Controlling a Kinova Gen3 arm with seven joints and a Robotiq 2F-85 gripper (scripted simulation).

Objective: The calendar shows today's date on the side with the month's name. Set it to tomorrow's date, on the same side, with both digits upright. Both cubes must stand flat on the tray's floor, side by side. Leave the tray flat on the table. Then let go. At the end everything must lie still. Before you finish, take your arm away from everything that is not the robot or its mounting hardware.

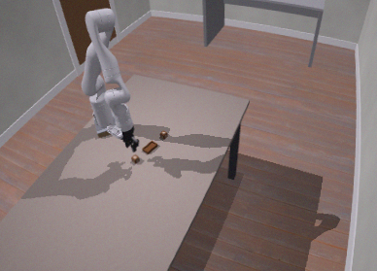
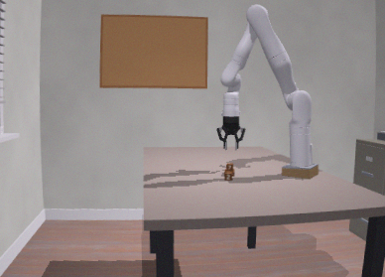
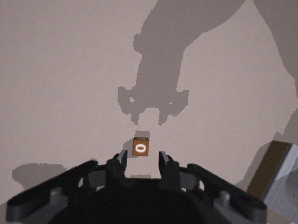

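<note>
Right now the digit cube is 19 cm to the left of my hand, 10 cm below it and 10 cm ahead of it. Also, from my hand: brown number cube (10 cm below); then brown calendar tray (10 cm to the left, 10 cm below, 5 cm ahead).
</note>
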